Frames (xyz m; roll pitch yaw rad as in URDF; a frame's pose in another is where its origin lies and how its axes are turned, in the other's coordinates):
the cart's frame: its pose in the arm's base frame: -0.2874 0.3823 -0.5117 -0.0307 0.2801 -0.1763
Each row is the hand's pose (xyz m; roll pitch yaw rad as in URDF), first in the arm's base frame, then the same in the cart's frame.
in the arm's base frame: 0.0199 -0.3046 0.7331 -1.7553 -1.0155 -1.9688
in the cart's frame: 0.0624 -0.6624 1.2935 -1.3321 -0.8764 -2.1426
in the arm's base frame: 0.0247 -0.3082 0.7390 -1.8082 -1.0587 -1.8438
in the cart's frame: 0.0659 -0.6653 1.3006 -1.3266 -0.9430 -2.0802
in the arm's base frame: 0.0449 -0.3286 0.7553 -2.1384 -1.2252 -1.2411
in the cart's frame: 0.0840 -0.6825 1.3222 -1.2868 -1.2228 -1.8755
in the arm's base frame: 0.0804 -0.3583 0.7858 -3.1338 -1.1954 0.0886
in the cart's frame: 0.1141 -0.7067 1.3619 2.7330 -1.4650 0.6689
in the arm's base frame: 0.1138 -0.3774 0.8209 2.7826 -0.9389 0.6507
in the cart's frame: 0.1392 -0.7210 1.4052 2.3527 -1.1174 1.1937
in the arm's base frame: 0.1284 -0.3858 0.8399 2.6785 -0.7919 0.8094
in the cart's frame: 0.1492 -0.7274 1.4277 2.3071 -0.9421 1.2667
